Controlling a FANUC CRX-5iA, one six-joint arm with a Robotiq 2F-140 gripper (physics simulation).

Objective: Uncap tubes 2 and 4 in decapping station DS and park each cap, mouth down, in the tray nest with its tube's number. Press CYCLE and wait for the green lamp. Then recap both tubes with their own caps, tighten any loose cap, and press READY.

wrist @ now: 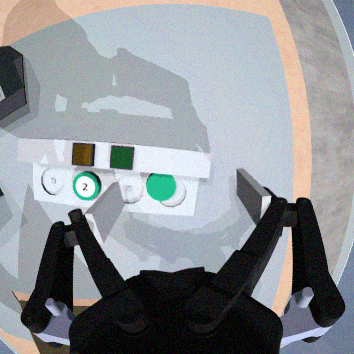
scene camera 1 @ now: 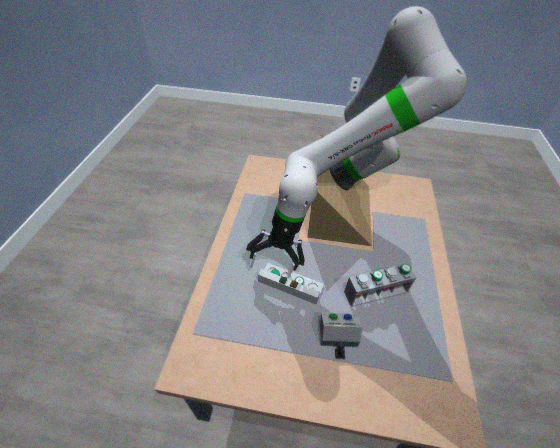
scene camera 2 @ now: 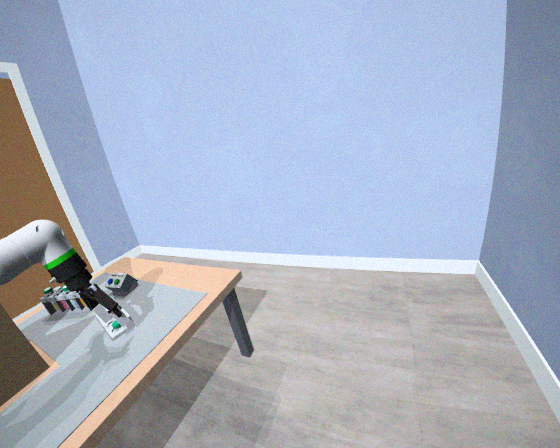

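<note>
A white tray has four round nests. A green cap with a white disc marked 2 sits in one nest. A plain green cap is at the end nest, appearing off-centre in the wrist view; its tilt is unclear. Two nests hold no cap. My gripper is open and empty, above and beside the tray's plain-cap end. A grey rack holds tubes with two green tops and two whitish tops; their numbers are unreadable.
A grey button box with a green button and a blue button stands near the mat's front. A dark amber square and dark green square are on the tray's raised strip. The brown pedestal stands behind.
</note>
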